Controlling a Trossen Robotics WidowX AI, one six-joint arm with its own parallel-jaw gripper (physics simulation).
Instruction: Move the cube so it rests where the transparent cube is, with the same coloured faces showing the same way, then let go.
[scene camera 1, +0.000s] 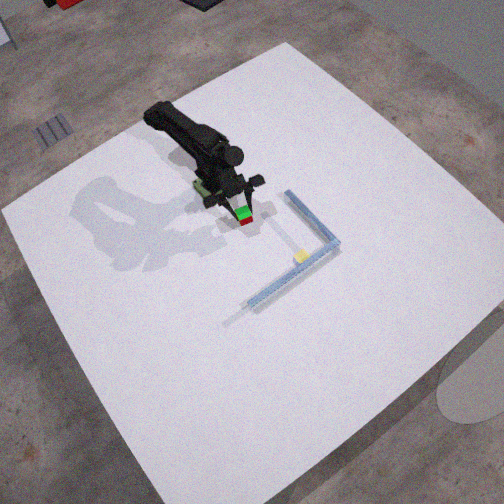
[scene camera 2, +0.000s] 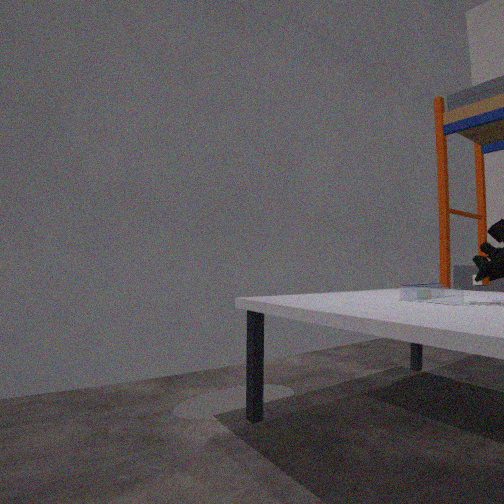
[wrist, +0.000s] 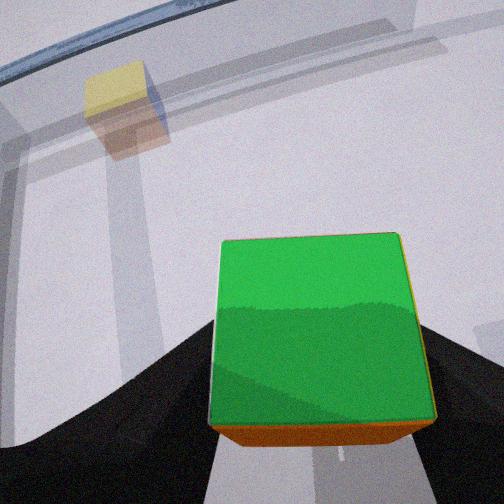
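Observation:
The cube (scene camera 1: 243, 213) shows a green top and a red side in scene camera 1. In the wrist view the cube (wrist: 318, 335) fills the lower middle, green face up, orange edge below, held between my dark fingers. My gripper (scene camera 1: 241, 207) is shut on it, at or just above the white table. The transparent cube (scene camera 1: 300, 256) with a yellow top sits in the inner corner of the blue-grey L-shaped rail (scene camera 1: 300, 250). It also shows in the wrist view (wrist: 122, 108), far upper left. In scene camera 2 only part of the arm (scene camera 2: 490, 262) shows at the right edge.
The L-shaped rail runs right of the gripper and turns toward the front. In scene camera 2 an orange and blue rack (scene camera 2: 460, 180) stands behind the table. Dark items lie on the floor beyond the far edge.

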